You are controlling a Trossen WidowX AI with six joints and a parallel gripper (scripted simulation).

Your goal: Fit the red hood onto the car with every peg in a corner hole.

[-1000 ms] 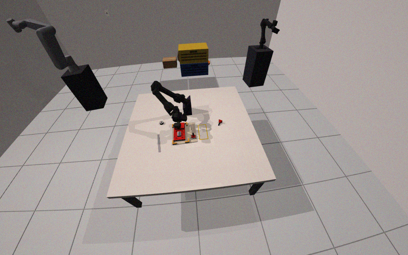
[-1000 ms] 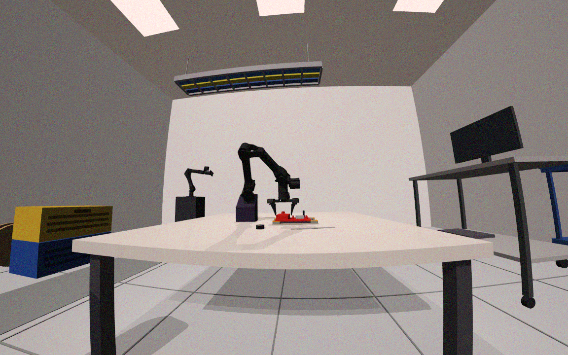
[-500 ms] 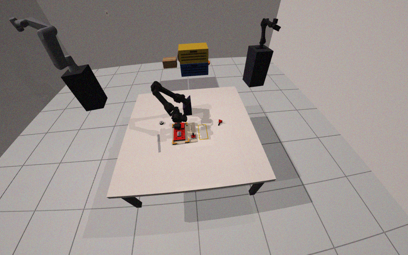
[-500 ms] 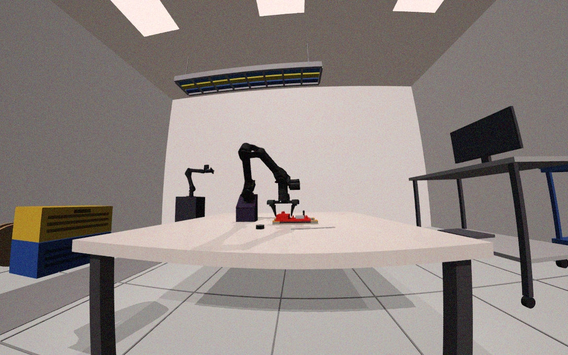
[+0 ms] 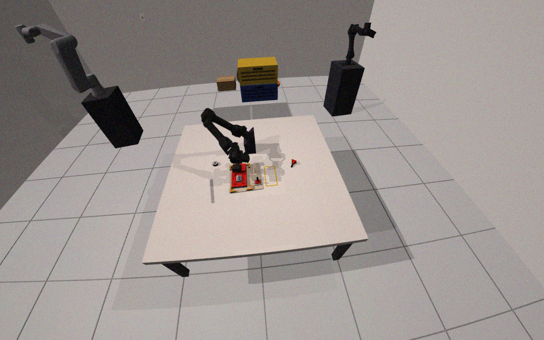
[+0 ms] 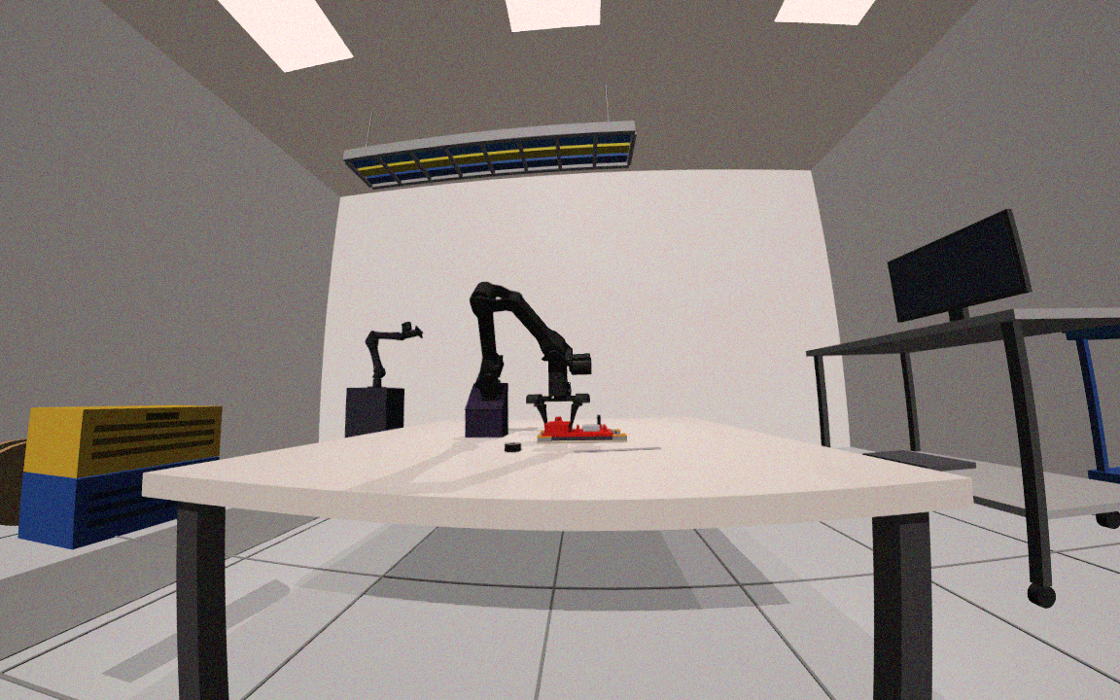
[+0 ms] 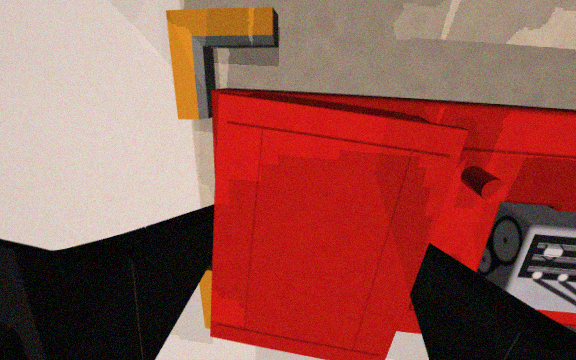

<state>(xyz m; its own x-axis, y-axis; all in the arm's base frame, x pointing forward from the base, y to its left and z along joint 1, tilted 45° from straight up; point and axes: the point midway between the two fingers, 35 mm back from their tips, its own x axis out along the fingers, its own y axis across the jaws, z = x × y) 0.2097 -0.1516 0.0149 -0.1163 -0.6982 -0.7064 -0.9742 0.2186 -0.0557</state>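
The grey engine block is 10 cm ahead of my gripper tip, 1 cm to the right of it and 1 cm below it. Also, from my gripper tip: red hood 1 cm above; small black wheel 12 cm behind, 18 cm to the right, 3 cm below.
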